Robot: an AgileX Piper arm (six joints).
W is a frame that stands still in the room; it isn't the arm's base.
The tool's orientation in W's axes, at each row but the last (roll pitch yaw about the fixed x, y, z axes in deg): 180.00 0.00 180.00; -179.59 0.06 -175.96; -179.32 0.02 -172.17; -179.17 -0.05 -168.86; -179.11 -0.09 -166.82; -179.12 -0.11 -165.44; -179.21 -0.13 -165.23; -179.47 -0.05 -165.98; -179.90 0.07 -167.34; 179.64 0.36 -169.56; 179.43 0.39 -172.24; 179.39 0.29 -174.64; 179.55 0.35 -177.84
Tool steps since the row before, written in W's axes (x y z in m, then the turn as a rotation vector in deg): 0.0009 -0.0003 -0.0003 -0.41 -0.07 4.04; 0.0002 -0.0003 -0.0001 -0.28 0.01 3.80; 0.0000 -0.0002 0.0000 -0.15 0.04 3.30; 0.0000 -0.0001 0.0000 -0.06 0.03 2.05; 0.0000 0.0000 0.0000 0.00 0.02 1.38; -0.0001 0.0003 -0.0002 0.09 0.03 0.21; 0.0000 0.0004 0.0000 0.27 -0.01 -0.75; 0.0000 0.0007 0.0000 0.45 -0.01 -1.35; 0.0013 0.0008 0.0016 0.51 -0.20 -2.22; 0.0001 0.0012 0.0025 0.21 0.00 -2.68; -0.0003 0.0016 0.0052 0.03 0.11 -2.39; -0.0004 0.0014 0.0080 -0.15 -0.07 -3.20; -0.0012 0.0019 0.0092 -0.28 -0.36 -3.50
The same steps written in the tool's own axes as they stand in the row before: -0.0009 -0.0003 0.0003 0.41 -0.07 -4.04; -0.0002 -0.0003 0.0001 0.27 0.00 -3.80; 0.0000 -0.0002 0.0000 0.14 0.02 -3.30; 0.0000 -0.0001 0.0000 0.05 0.01 -2.05; 0.0000 0.0000 0.0000 0.00 0.00 -1.38; 0.0000 0.0003 0.0002 -0.09 0.00 -0.21; -0.0001 0.0004 0.0000 -0.26 -0.07 0.75; -0.0002 0.0007 0.0000 -0.44 -0.11 1.35; -0.0014 0.0005 -0.0016 -0.45 -0.30 2.22; -0.0003 0.0012 -0.0025 -0.19 -0.05 2.68; 0.0000 0.0017 -0.0052 -0.03 0.08 2.39; 0.0002 0.0015 -0.0080 0.17 -0.09 3.20; 0.0011 0.0020 -0.0092 0.31 -0.38 3.50
